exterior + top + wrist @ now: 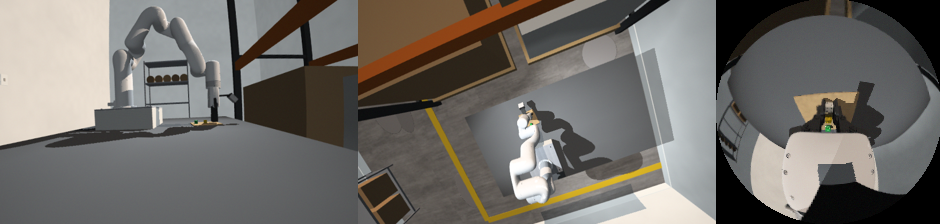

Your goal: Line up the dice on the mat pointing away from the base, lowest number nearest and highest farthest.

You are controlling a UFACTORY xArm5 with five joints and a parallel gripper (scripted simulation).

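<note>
Now: the white die 1 cm below my hand. Also, from my hand: yellow die 5 cm behind, 1 cm to the left, 2 cm below; then green die 9 cm behind, 2 cm to the left, 2 cm below; then tan mat 5 cm behind, 1 cm to the left, 3 cm below.
</note>
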